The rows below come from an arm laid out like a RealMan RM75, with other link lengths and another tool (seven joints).
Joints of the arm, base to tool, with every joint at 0 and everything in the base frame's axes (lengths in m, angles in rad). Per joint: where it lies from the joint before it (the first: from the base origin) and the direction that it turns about. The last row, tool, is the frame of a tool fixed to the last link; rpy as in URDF.
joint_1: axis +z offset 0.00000 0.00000 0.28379
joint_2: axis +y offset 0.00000 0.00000 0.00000
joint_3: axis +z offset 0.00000 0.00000 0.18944
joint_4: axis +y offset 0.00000 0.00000 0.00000
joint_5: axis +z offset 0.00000 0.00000 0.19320
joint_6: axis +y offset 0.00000 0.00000 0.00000
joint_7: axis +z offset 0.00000 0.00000 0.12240
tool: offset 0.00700 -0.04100 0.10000 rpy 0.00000 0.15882 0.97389
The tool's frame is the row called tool.
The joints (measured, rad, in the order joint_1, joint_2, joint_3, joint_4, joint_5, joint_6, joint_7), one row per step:
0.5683, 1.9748, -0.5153, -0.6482, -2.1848, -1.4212, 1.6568
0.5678, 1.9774, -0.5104, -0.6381, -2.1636, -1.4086, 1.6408
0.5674, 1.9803, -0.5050, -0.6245, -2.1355, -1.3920, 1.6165
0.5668, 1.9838, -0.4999, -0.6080, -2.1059, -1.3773, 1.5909
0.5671, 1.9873, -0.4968, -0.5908, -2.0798, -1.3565, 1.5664
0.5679, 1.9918, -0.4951, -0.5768, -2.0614, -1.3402, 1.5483
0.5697, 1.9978, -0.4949, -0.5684, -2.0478, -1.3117, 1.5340
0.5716, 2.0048, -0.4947, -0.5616, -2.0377, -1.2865, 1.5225
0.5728, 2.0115, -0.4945, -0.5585, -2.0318, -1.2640, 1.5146
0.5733, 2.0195, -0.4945, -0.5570, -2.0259, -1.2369, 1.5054
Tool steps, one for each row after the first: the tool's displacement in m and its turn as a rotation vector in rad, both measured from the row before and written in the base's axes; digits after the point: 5 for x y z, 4 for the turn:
-0.00146, 0.00287, 0.00062, 0.0213, 0.0121, 0.0040
-0.00184, 0.00381, 0.00106, 0.0282, 0.0131, 0.0074
-0.00208, 0.00311, 0.00019, 0.0260, 0.0161, 0.0069
-0.00069, 0.00332, 0.00000, 0.0258, 0.0099, 0.0023
-0.00061, 0.00207, -0.00123, 0.0167, 0.0080, 0.0004
0.00141, 0.00347, -0.00017, 0.0217, -0.0027, -0.0068
0.00117, 0.00266, -0.00098, 0.0168, -0.0023, -0.0070
0.00154, 0.00213, -0.00070, 0.0138, -0.0044, -0.0078
0.00235, 0.00238, -0.00038, 0.0167, -0.0078, -0.0099

